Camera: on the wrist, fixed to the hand. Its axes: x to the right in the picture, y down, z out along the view.
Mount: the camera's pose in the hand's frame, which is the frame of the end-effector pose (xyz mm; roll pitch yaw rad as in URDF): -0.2 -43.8 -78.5 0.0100 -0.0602 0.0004
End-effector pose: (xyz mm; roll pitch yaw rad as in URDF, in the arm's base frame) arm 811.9 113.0 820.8 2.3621 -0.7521 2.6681
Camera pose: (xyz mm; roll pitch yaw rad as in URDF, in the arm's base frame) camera 787.9 28.3 839.0 2.4096 -0.7088 2.6120
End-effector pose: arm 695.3 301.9 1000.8 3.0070 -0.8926 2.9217
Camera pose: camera 738.3 237.0 1045.8 3.0266 -0.8330 2.9091
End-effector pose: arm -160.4 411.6 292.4 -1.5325 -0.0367 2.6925
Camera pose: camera -124.1 483.0 333.1 -1.5248 -0.0385 2.7527
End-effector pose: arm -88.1 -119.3 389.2 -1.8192 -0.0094 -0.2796
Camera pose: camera -106.9 -181.9 451.0 -1.8093 0.0058 -0.2213
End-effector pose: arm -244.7 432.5 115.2 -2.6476 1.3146 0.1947
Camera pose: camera -159.7 450.6 138.2 -2.5023 1.3659 0.3336
